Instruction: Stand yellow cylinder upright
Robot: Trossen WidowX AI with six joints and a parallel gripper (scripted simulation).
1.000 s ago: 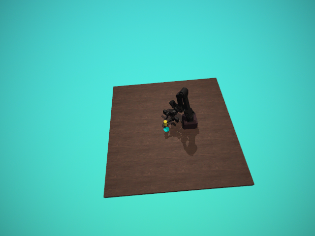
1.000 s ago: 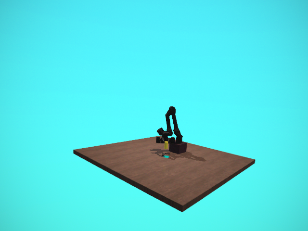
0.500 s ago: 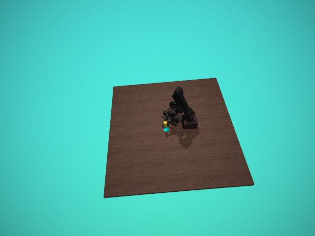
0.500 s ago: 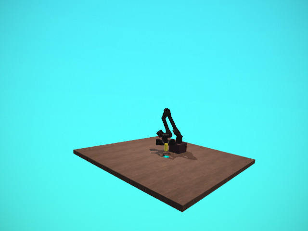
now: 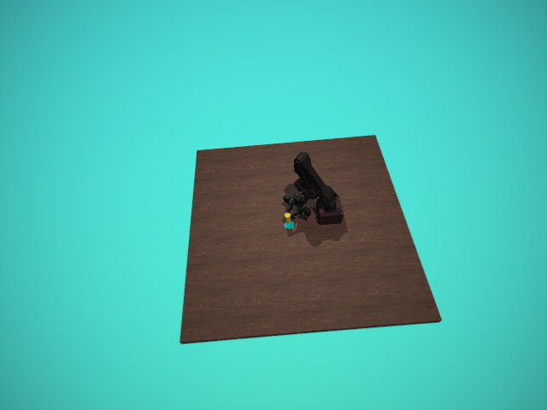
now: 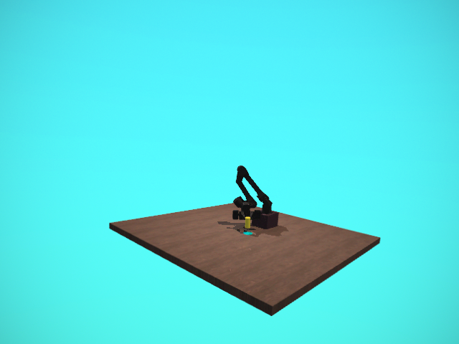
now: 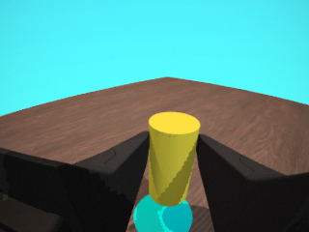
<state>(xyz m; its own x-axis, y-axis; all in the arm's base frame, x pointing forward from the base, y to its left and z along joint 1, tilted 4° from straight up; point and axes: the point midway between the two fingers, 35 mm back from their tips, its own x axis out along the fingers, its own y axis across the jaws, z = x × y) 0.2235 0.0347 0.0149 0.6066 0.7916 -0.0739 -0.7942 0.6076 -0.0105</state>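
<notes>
The cyan circle is 10 mm behind my gripper tip and 90 mm below it. Also, from my gripper tip: yellow tall cylinder 20 mm below.
</notes>
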